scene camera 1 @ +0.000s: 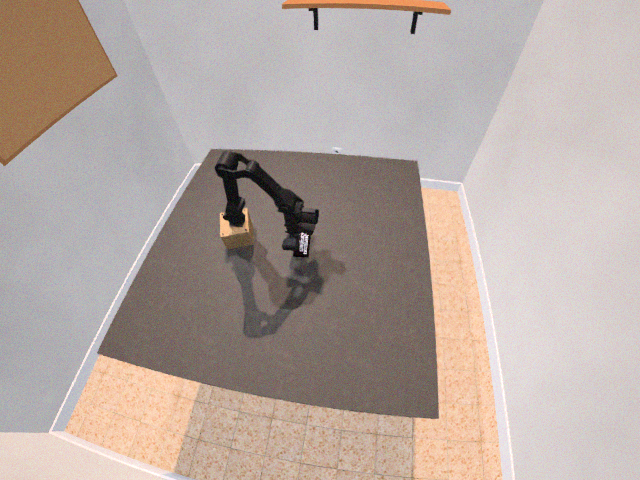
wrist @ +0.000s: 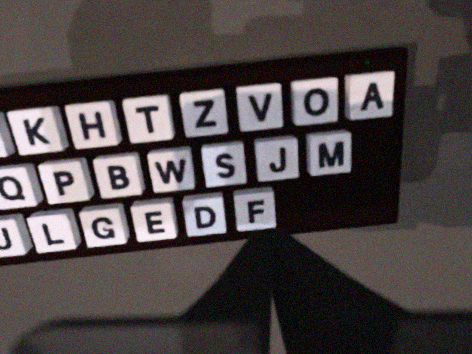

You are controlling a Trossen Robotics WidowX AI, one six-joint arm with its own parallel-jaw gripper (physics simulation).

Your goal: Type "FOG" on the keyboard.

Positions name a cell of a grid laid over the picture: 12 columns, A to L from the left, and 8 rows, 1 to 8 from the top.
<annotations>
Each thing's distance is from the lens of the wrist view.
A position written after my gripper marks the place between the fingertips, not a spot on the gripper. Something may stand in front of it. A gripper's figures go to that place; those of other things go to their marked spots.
my gripper (wrist: G6): 12 cm
key (wrist: J3): 12 cm
key (wrist: H3): 12 cm
</annotations>
